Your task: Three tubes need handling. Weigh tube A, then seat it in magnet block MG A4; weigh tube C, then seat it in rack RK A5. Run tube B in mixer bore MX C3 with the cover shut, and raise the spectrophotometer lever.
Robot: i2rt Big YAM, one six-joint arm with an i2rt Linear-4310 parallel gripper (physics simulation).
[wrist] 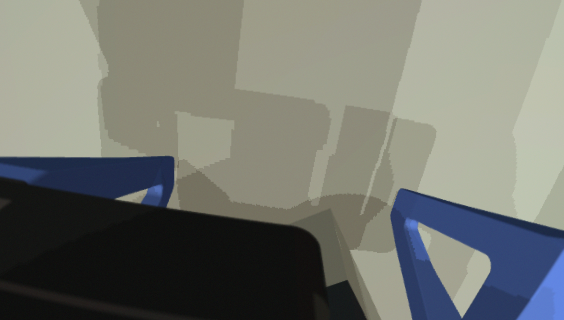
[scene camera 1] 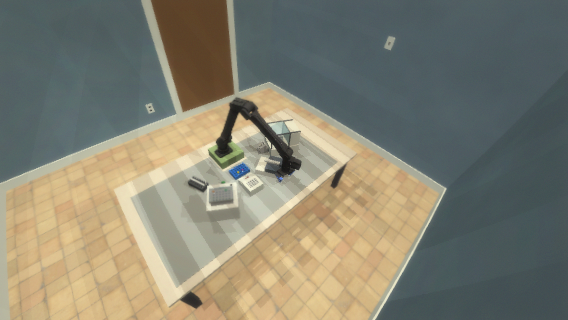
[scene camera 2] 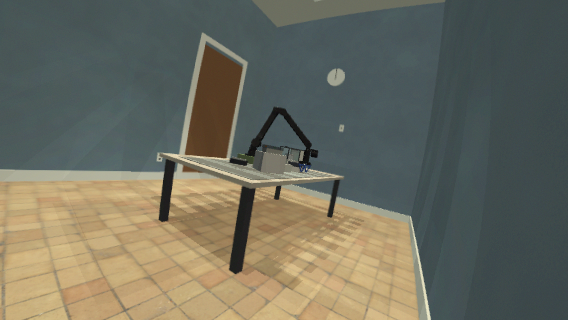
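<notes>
My gripper is open and empty, with blue fingers low over the table beside a low white device. That device's pale corner shows beneath the wrist housing in the wrist view; the arm partly hides it. A blue rack holds small coloured items. A white block with a grid of holes stands beside it. A grey gridded unit sits on a large pale box. A glass-sided enclosure stands behind the arm. Tubes A, B and C cannot be told apart.
A black slotted holder lies left of the pale box. A small grey device stands between the green arm base and the enclosure. The table's front edge runs beyond the gripper and the box.
</notes>
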